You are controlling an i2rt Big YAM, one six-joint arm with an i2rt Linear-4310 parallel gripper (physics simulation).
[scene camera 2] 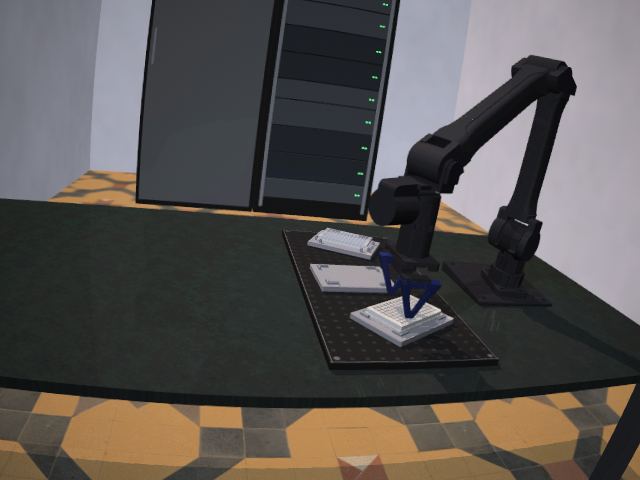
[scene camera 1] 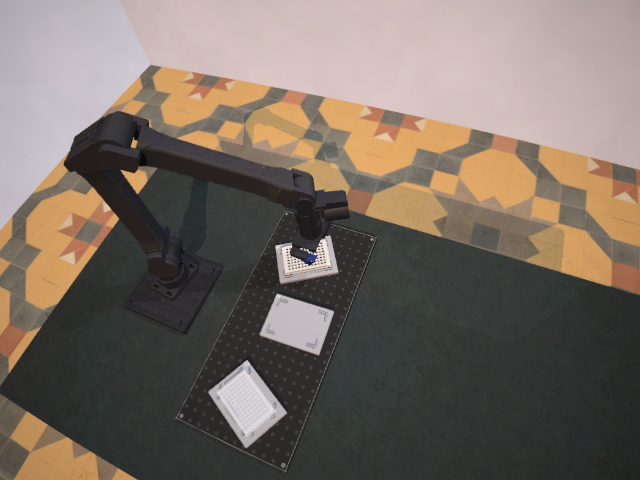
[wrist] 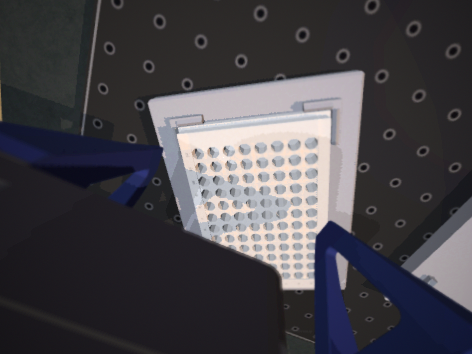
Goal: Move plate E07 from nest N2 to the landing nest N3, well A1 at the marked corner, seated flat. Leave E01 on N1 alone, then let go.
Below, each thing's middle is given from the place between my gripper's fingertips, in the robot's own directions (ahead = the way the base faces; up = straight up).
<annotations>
Now: hand 200 mm to the left of the white nest (scene camera 1: 298, 324), 50 mm short of it and 30 mm above it.
</annotations>
